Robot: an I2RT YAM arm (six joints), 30 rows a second.
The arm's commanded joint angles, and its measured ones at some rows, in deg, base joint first. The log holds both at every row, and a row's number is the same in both.
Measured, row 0:
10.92 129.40 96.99 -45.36 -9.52 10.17
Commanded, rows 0 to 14:
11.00 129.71 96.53 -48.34 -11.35 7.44
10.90 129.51 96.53 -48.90 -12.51 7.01
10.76 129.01 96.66 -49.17 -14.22 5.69
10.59 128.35 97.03 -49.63 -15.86 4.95
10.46 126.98 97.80 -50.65 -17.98 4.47
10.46 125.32 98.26 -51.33 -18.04 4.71
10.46 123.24 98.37 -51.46 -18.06 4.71
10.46 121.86 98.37 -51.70 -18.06 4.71
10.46 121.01 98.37 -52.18 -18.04 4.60
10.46 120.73 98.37 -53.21 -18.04 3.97
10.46 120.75 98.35 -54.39 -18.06 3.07
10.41 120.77 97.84 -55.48 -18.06 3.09
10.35 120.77 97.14 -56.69 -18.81 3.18
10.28 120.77 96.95 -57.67 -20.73 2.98
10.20 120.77 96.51 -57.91 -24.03 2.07
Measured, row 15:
10.72 121.14 97.23 -57.19 -18.00 4.14
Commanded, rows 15 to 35:
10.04 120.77 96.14 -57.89 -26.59 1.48
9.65 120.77 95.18 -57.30 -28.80 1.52
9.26 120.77 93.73 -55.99 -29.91 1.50
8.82 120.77 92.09 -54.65 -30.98 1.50
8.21 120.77 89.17 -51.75 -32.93 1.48
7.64 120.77 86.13 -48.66 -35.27 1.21
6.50 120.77 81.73 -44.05 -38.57 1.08
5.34 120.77 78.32 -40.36 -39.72 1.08
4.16 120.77 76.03 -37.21 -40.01 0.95
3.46 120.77 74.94 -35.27 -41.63 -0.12
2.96 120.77 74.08 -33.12 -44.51 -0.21
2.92 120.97 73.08 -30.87 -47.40 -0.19
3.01 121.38 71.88 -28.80 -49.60 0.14
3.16 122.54 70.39 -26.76 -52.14 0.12
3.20 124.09 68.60 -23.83 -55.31 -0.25
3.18 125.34 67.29 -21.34 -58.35 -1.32
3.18 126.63 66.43 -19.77 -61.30 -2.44
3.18 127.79 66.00 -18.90 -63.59 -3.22
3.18 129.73 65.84 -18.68 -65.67 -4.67
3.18 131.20 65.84 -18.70 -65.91 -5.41
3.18 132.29 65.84 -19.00 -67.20 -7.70
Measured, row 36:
2.44 124.42 69.14 -17.67 -67.83 -2.87
